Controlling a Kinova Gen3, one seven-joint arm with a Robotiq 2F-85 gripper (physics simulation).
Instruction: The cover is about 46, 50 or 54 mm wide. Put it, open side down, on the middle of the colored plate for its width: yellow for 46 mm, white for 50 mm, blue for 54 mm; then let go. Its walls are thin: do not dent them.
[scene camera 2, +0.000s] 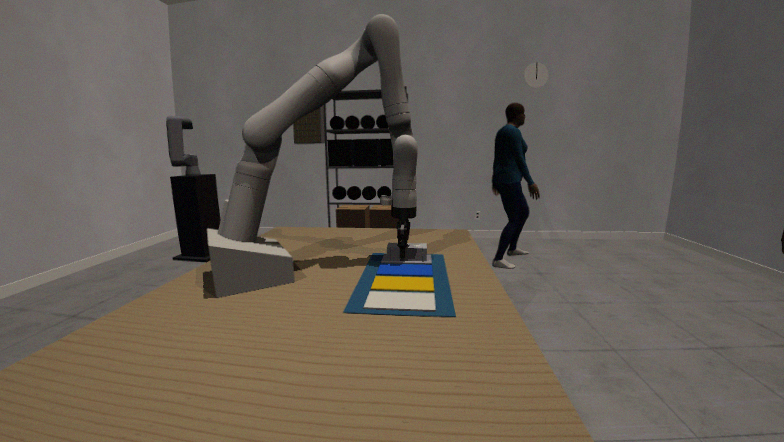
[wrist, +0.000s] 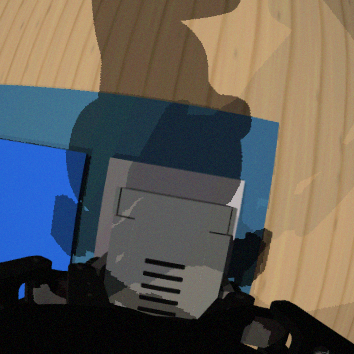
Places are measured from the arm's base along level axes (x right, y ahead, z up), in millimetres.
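Pixels of known places: gripper, fingertip midpoint: (scene camera 2: 403, 255) (wrist: 162, 278); arm's base, origin of the base link: (scene camera 2: 238, 237).
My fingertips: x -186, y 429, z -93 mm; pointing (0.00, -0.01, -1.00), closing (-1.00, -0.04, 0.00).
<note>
For each thing: its middle in the pictures, then the offset to it from my fingertips. "*": a spot on its surface instead. Level surfaces: height alone.
- grey cover, body centre: (wrist: 157, 306) (scene camera 2: 407, 251) dz +14, dx -1, dy +12 mm
- light grey base, surface spot: (wrist: 102, 225) * dz -6, dx +41, dy -21 mm
- blue plate, body centre: (wrist: 16, 255) (scene camera 2: 405, 269) dz -8, dx +98, dy +16 mm
- yellow plate, body centre: (scene camera 2: 403, 283) dz -8, dx +193, dy +20 mm
- white plate, body centre: (scene camera 2: 400, 300) dz -8, dx +287, dy +25 mm
- dark blue mat, its level: dz -10 mm
- wooden table, its level: dz -12 mm
The grey cover (scene camera 2: 417, 252) (wrist: 170, 225) sits on a light grey base (wrist: 102, 225) at the far end of the mat, its slotted top facing up. My gripper (scene camera 2: 402, 258) (wrist: 162, 278) points down and is shut on the cover, one finger at each side. In the wrist view the cover's outline narrows near the fingers; whether the walls are dented I cannot tell. Its open side is hidden. The blue plate (scene camera 2: 405, 269) (wrist: 35, 200) lies nearest the cover, then the yellow plate (scene camera 2: 403, 283), then the white plate (scene camera 2: 400, 300).
The plates and base lie on a dark blue mat (scene camera 2: 445, 291) (wrist: 262, 150) on the wooden table (scene camera 2: 274, 356) (wrist: 310, 160). The arm's base (scene camera 2: 249, 269) stands to the left. A person (scene camera 2: 510, 159) stands beyond the table at the right, and a shelf rack (scene camera 2: 327, 164) stands behind.
</note>
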